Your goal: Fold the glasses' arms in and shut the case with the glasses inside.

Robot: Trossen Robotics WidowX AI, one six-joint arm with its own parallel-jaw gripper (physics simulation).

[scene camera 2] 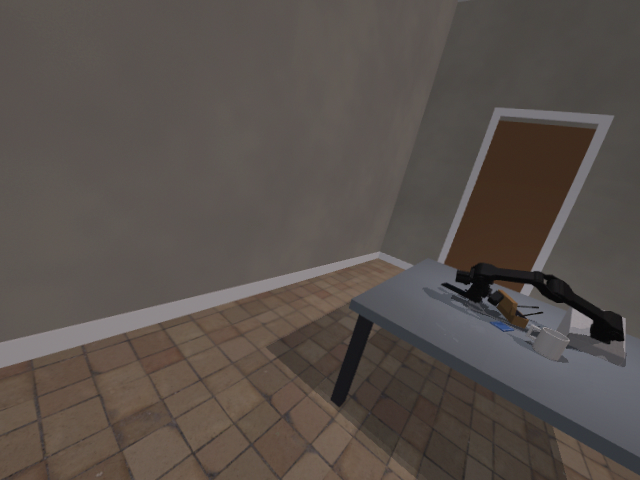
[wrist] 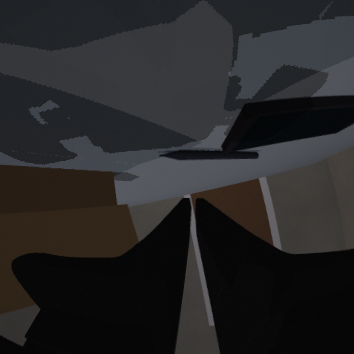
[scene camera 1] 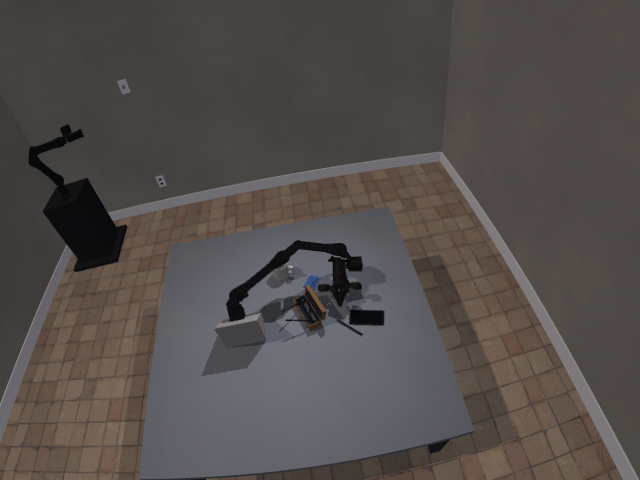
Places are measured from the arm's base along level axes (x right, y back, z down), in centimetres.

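Pixels of known places: gripper, fingertip midpoint: [wrist: 191,204] [scene camera 1: 340,306]; arm's base, origin of the base link: [scene camera 2: 600,334] [scene camera 1: 237,319].
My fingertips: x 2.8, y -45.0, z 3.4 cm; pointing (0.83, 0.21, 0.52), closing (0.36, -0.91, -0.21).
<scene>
For each thing: its top centre in the pictures, then the offset to it from my fingertips. "pt": a spot on its surface instead.
- brown case, surface spot: [scene camera 1: 315,303] [scene camera 2: 504,304] pt dx -4.5, dy +10.1, dz -0.2 cm
- case's brown lid, middle of its top: [wrist: 44,298] [scene camera 1: 314,298] [scene camera 2: 508,296] dx -4.0, dy +10.2, dz -4.8 cm
- dark flat tablet-like object, middle of its top: [wrist: 309,126] [scene camera 1: 366,316] [scene camera 2: 457,289] dx +5.9, dy -10.4, dz +4.3 cm
- dark pen, middle of its top: [wrist: 219,158] [scene camera 1: 348,326] dx +8.4, dy -1.6, dz +4.2 cm
- blue flat item, middle of its top: [scene camera 1: 311,281] [scene camera 2: 502,325] dx -20.8, dy +9.3, dz +4.6 cm
- white mug, surface spot: [scene camera 1: 280,272] pt dx -25.5, dy +22.8, dz -1.6 cm
The brown case [scene camera 1: 315,303] [scene camera 2: 506,304] stands open on the table, its lid tilted up on the side towards my gripper. The dark glasses [scene camera 1: 306,310] lie in the case, and their two thin arms stick out over the side facing the arm's base. My gripper [scene camera 1: 339,302] [wrist: 191,204] is shut and empty, beside the case on the outer side of its raised lid. In the wrist view the case's brown lid [wrist: 55,230] shows at the left, apart from the fingertips. In scene camera 2 the fingertips are hard to make out.
A dark flat tablet-like object [scene camera 1: 366,317] [wrist: 300,122] and a dark pen [scene camera 1: 349,327] [wrist: 215,155] lie beyond the case. A blue flat item [scene camera 1: 311,281] [scene camera 2: 501,326] and a white mug [scene camera 1: 280,272] [scene camera 2: 550,344] are on the table's other side. A pale block [scene camera 1: 241,331] stands at the arm's base.
</scene>
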